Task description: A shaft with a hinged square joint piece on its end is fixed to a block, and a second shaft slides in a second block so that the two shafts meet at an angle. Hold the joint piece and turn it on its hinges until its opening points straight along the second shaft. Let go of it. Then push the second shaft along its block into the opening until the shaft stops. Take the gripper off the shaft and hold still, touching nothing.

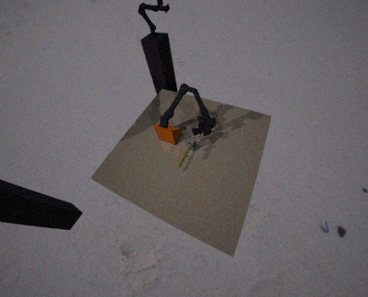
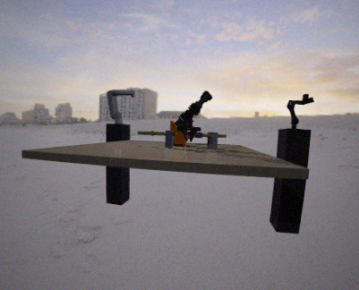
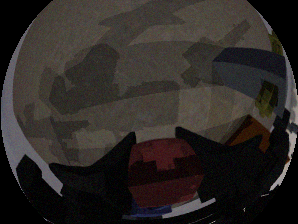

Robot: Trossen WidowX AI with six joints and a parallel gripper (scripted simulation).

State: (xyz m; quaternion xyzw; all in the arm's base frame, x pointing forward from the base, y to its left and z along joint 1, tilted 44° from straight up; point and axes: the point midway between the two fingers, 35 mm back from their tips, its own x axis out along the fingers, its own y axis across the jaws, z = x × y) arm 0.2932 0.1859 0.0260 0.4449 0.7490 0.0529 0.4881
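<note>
Now: gripper tip 10 mm past the red square joint piece, 10 mm to the right of it and 40 mm below it.
</note>
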